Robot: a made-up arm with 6 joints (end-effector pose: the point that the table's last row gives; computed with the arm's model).
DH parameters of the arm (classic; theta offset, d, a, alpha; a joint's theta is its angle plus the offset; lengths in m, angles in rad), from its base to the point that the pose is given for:
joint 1: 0 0.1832 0 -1.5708
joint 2: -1.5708 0 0.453 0
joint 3: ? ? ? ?
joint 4: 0 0.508 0 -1.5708
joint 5: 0 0 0 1.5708
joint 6: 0 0.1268 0 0
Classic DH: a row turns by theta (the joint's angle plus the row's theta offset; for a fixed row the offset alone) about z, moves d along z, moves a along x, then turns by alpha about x.
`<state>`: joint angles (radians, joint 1 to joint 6).
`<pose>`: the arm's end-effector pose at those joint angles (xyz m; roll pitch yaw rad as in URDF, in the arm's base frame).
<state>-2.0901 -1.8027 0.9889 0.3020 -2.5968 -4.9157</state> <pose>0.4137 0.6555 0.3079 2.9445 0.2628 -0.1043</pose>
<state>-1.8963 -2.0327 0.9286 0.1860 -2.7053 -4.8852</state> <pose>0.2907 0.7254 0.1112 2.5115 0.2701 -0.0997</pose>
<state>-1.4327 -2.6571 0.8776 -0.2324 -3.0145 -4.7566</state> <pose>-0.0235 0.5840 -0.3122 1.4844 -0.1832 0.1832</pose>
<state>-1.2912 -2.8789 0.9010 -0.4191 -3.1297 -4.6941</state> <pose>-0.0770 0.4639 -0.4065 1.1385 -0.3996 0.4625</pose>
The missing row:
joint 3: 1.5708 0.0534 0 1.5708
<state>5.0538 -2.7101 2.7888 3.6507 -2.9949 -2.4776</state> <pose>0.0109 0.1559 0.1518 3.0633 0.0377 1.7530</pose>
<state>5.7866 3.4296 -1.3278 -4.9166 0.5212 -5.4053</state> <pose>0.4046 -0.0882 -0.5751 2.4210 -0.7950 1.0022</pose>
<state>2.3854 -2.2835 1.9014 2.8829 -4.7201 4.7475</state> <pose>0.4112 -0.5059 0.3136 -1.9326 -0.0627 -2.5802</pose>
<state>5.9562 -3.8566 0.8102 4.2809 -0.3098 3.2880</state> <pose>0.2379 0.0128 -0.7832 -2.9981 -0.3311 1.4913</pose>
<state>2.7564 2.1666 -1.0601 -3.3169 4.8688 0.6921</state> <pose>-0.8478 0.3097 0.0550 -2.8390 -0.5772 1.9455</pose>
